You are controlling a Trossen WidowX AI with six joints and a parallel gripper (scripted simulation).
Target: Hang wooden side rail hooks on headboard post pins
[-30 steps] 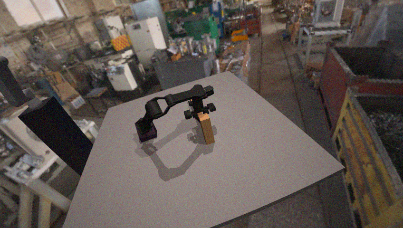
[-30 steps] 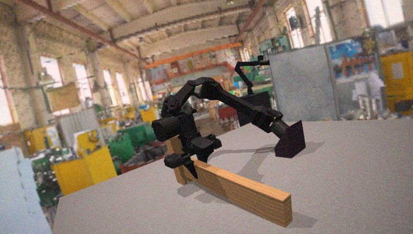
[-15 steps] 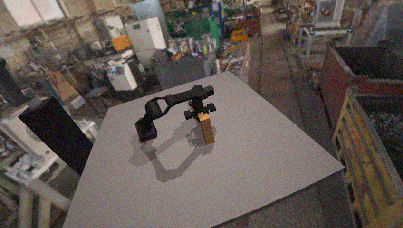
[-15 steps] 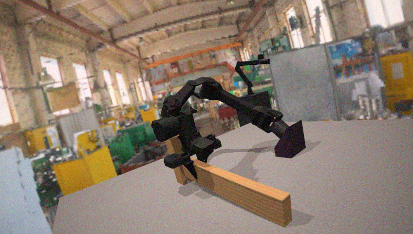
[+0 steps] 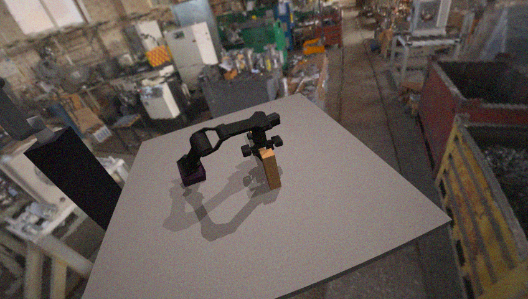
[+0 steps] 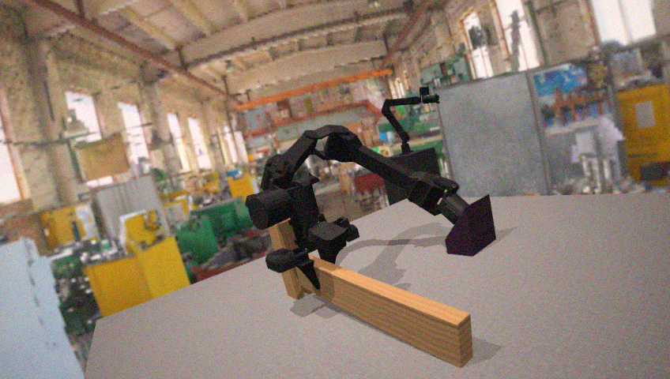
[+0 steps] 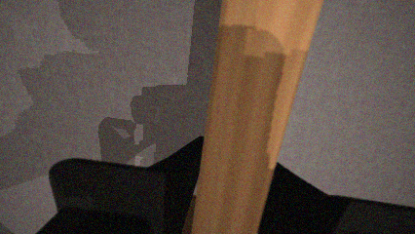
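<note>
Now: gripper tip 12 cm to the left of the wooden headboard post, 4 cm below it and 1 cm past it.
</note>
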